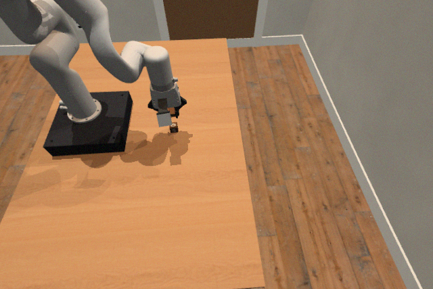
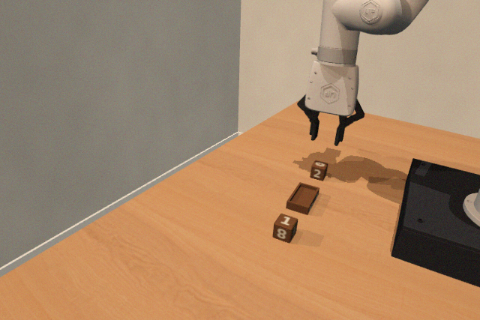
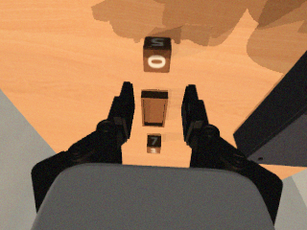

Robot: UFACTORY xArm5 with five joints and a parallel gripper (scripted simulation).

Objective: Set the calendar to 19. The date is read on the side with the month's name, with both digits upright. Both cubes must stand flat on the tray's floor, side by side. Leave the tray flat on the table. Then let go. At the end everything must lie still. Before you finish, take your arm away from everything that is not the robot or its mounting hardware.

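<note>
The brown date cube is 9 cm below my hand. Round my hand: tray: 2 cm behind, 11 cm to the left, 10 cm below.
</note>
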